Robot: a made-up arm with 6 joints.
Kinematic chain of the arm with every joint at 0, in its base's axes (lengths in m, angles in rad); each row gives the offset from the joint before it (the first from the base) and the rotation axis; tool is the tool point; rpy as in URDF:
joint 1: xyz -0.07 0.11 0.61 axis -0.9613 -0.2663 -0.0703
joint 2: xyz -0.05 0.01 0.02 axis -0.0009 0.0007 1
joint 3: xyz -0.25 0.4 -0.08 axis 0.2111 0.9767 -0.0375
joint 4: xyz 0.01 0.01 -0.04 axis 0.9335 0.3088 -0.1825
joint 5: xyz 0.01 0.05 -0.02 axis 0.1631 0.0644 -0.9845
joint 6: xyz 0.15 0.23 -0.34 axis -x
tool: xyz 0.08 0.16 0.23 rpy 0 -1.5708 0
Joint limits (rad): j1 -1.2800..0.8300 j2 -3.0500..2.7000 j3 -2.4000..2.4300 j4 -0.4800..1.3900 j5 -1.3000..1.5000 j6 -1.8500..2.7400
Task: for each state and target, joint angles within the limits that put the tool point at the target. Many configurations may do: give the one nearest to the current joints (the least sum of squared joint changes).
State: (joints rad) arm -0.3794 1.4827 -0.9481 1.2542 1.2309 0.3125
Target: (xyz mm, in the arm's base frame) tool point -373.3 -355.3 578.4
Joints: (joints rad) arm -0.7833 2.6212 -1.4181 0.9554 1.2331 -0.2837
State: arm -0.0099 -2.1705 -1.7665 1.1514 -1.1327 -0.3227
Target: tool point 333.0 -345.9 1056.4
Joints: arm 0.6254 -2.8704 -1.4798 1.1207 -0.7466 -0.7901
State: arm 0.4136 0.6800 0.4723 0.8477 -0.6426 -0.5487
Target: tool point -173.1 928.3 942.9
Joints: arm -0.2505 -0.0582 0.4514 0.8346 -0.6645 0.0115
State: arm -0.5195 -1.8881 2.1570 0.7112 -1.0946 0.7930
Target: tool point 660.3 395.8 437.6
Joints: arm -0.7507 -1.2428 2.3554 1.0496 -0.8733 0.4394
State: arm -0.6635 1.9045 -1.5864 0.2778 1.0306 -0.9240
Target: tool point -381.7 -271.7 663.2
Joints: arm -0.6929 2.0637 -1.6849 0.2096 1.0778 -0.8935
